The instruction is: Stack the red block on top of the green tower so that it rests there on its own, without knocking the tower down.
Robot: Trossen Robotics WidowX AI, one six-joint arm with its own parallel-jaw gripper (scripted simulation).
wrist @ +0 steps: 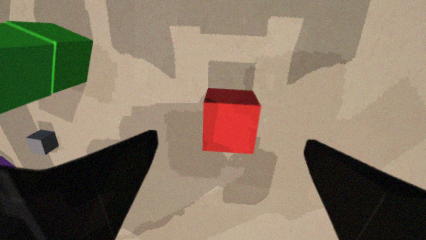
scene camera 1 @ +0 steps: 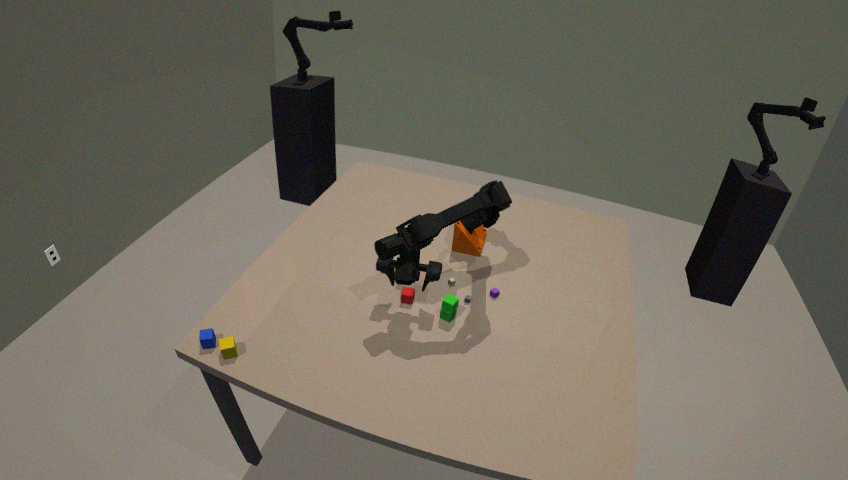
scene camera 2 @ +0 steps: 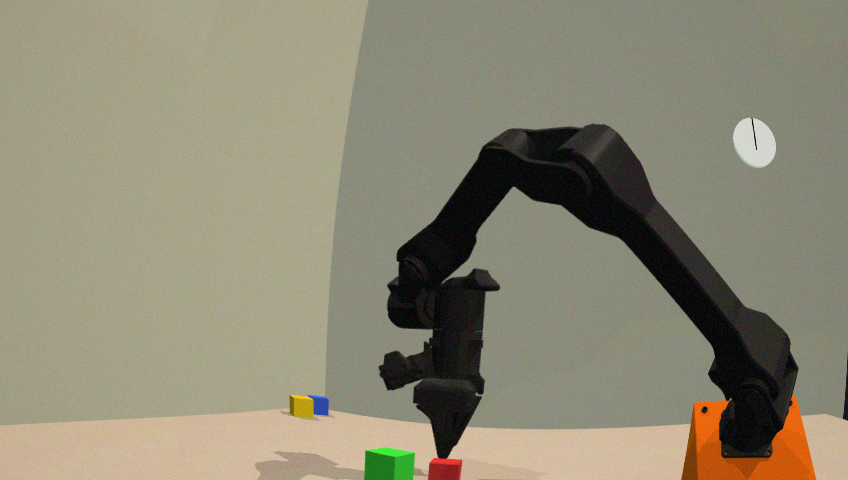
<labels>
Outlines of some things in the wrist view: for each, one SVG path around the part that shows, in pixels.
My gripper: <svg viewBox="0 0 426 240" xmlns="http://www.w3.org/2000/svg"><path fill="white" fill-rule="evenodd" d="M307 139L304 159L311 174L310 177L329 216L328 218L338 236L338 240L426 240L425 189L421 189L416 185L414 186L409 182L407 183L373 166L369 166L359 159L354 159L316 139ZM157 130L146 131L97 152L45 170L0 165L0 240L115 240L159 146Z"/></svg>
A red block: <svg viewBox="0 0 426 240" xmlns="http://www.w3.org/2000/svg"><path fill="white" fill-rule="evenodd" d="M208 88L203 103L203 151L254 154L261 112L261 104L254 91Z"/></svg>
</labels>
